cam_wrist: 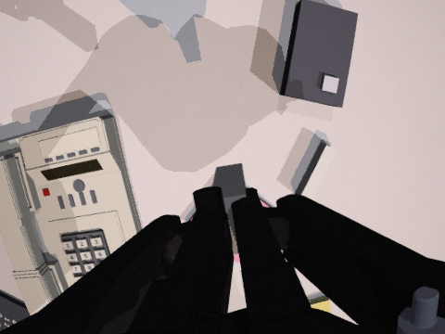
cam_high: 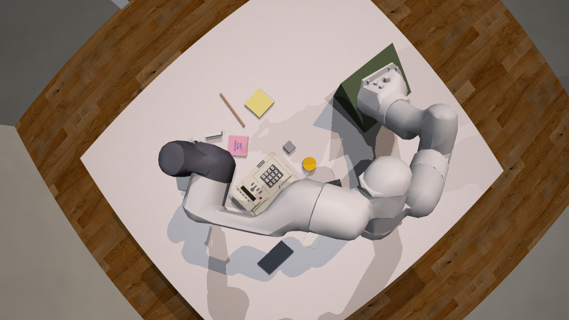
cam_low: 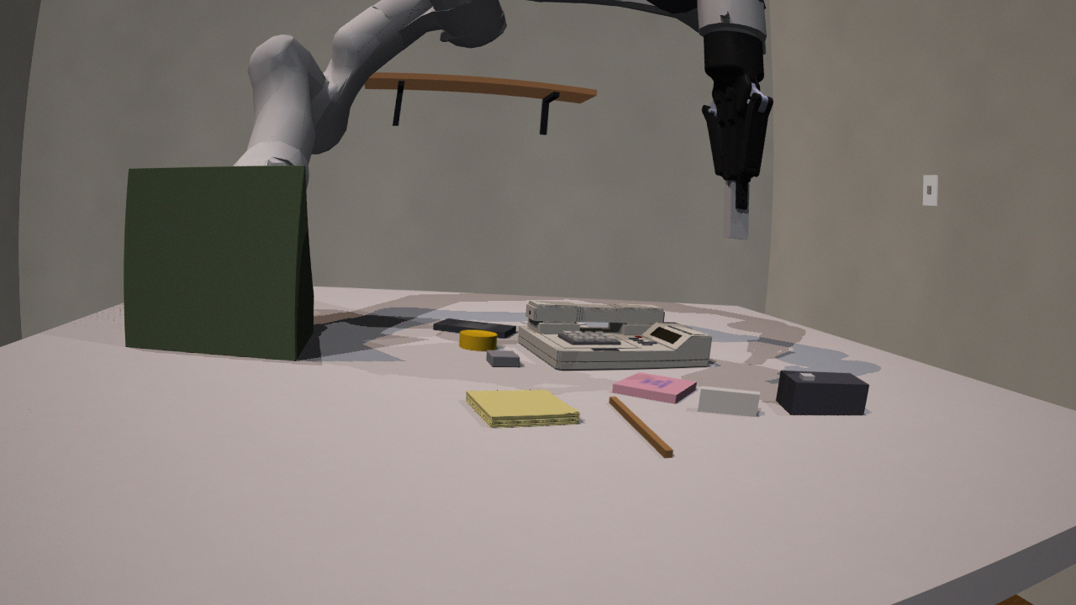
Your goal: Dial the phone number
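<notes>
Now: hand 70 mm past the handset, 250 mm to the right of it and 160 mm above it. From my hand the other things lie so: pink note: 80 mm behind, 10 mm to the left, 200 mm below; then black box: 90 mm ahead, 100 mm to the right, 190 mm below; then white block: 40 mm behind, 90 mm to the right, 200 mm below.
</notes>
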